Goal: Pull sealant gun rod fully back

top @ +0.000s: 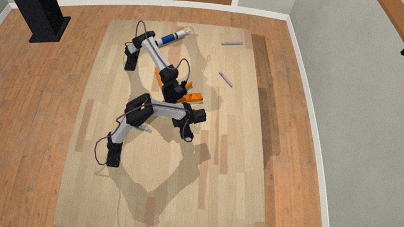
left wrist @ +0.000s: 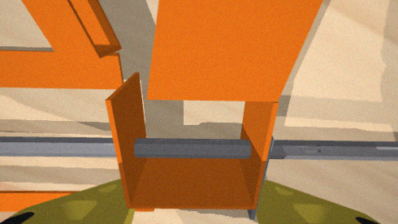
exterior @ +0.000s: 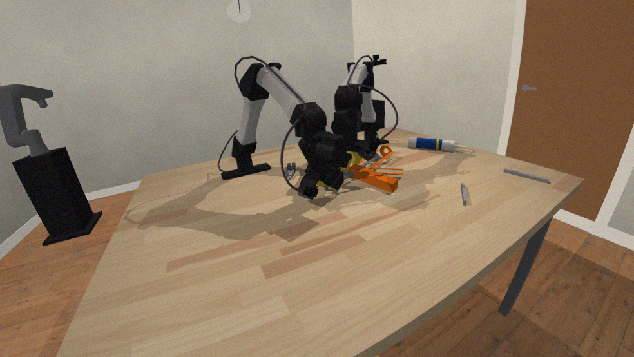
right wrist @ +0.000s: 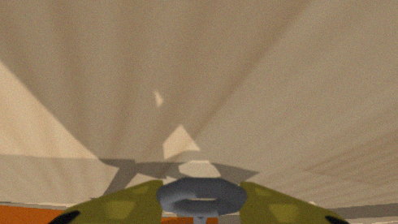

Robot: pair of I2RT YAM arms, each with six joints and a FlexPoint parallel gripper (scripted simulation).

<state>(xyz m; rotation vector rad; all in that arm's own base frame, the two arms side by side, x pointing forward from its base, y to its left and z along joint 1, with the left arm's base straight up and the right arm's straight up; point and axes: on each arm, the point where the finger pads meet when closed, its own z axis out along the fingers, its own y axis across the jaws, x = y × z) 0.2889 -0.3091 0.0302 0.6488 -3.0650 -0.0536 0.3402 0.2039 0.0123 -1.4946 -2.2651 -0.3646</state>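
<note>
The grey rod is 2 cm ahead of my left hand, 1 cm to the left of it and 1 cm below it. Also, from my left hand: orange-handled pointed tool (17 cm behind, 1 cm to the right, 3 cm below); then orange sealant gun (3 cm ahead, 6 cm to the left, 1 cm below); then grey thumb plate (2 cm ahead, 2 cm to the right, 1 cm below).
</note>
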